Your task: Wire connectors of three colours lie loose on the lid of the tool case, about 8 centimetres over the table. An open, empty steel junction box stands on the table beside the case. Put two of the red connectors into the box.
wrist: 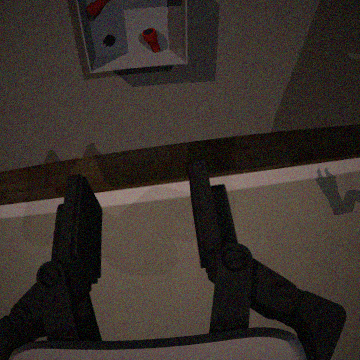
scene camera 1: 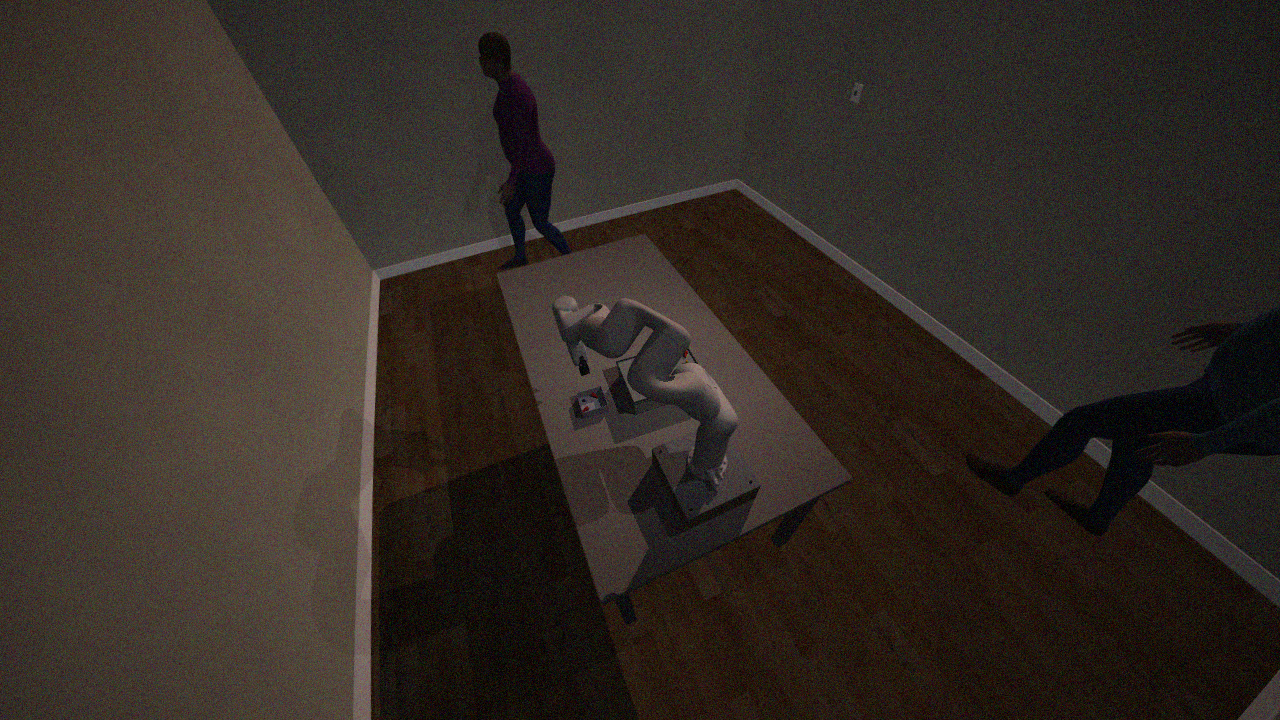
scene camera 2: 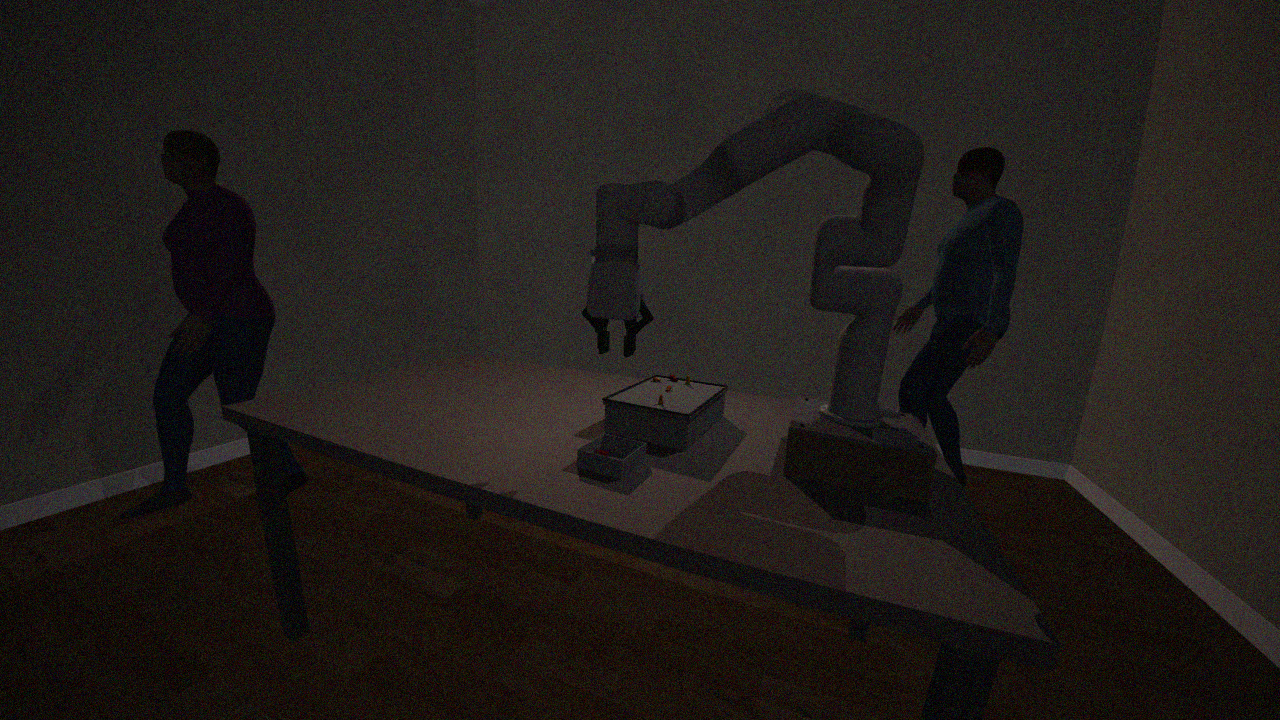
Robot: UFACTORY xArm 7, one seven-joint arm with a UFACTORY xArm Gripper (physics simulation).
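Seen in the pictures: gripper, between the fingertips: point(wrist: 139, 184) point(scene camera 1: 583, 368) point(scene camera 2: 616, 354); arm's base, origin of its link: point(scene camera 1: 707, 461) point(scene camera 2: 849, 417).
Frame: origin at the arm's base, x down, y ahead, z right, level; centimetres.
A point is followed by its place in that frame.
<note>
The steel junction box point(scene camera 1: 601, 407) {x 6.3, y 36.8, z -26.4 cm} point(scene camera 2: 597, 466) {x 8.5, y 41.9, z -34.0 cm} point(wrist: 178, 37) {x 9.6, y 37.0, z -32.4 cm} stands on the table beside the tool case point(scene camera 1: 629, 376) point(scene camera 2: 640, 426) {x 6.2, y 42.8, z -15.1 cm}. Two red connectors lie inside it: one red connector point(wrist: 151, 39) {x 8.1, y 40.0, z -31.8 cm} on the lit part of its floor, and another red connector point(wrist: 96, 7) {x 8.3, y 45.4, z -27.6 cm} in shade at the upper view edge. Several small connectors point(scene camera 2: 660, 400) {x 0.5, y 39.9, z -11.0 cm} lie loose on the case lid; their colours are hard to tell in the dim light, though one red connector point(scene camera 1: 686, 354) {x 0.6, y 46.2, z 12.1 cm} shows. My gripper point(scene camera 1: 583, 366) {x -13.0, y 41.0, z -29.6 cm} point(scene camera 2: 616, 351) {x -13.0, y 41.0, z -29.6 cm} point(wrist: 139, 184) {x -13.0, y 41.0, z -29.6 cm} is partly open and empty, high above the table and clear of box and case.
The arm's base block point(scene camera 1: 693, 501) {x 0.2, y -10.6, z -9.2 cm} point(scene camera 2: 827, 456) {x 4.2, y 2.7, z -14.6 cm} stands on the table point(scene camera 1: 572, 286) {x 9.7, y 119.3, z -21.4 cm} point(scene camera 2: 402, 411) {x 9.7, y 104.6, z -33.1 cm} past the case. One person point(scene camera 1: 523, 134) point(scene camera 2: 214, 250) stands beyond the table's far end. Another person point(scene camera 1: 1163, 411) point(scene camera 2: 975, 259) is on the other side, away from the table.
</note>
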